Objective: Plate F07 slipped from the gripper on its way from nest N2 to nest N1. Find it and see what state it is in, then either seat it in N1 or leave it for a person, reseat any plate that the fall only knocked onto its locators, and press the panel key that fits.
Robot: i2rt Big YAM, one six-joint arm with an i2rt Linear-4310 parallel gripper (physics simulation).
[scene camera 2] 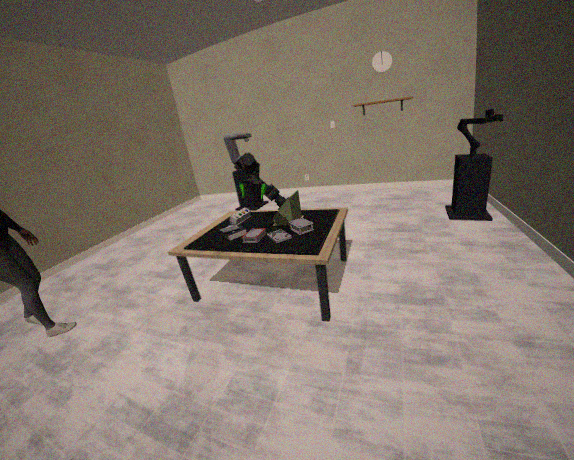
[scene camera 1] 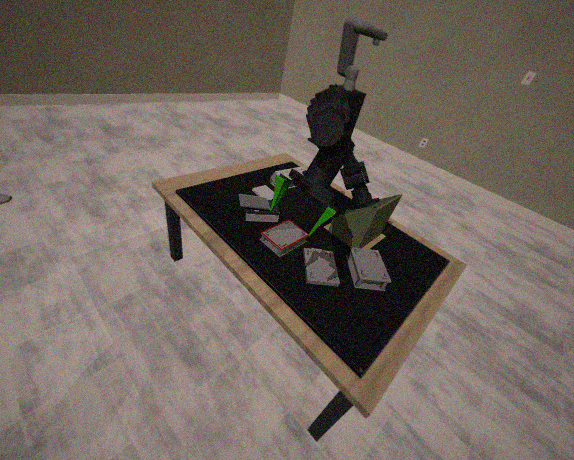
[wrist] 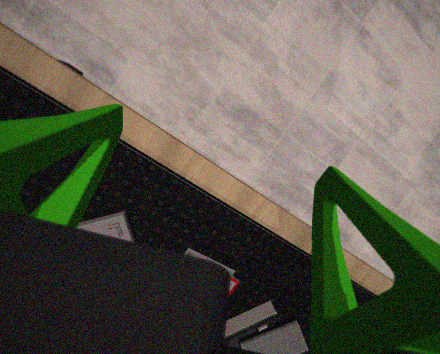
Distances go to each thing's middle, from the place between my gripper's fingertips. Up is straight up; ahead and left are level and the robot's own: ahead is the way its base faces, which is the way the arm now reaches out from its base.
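My hand's a long way past the red-rimmed plate (scene camera 1: 282, 233), and it's well to the left of the plate and well above it too.
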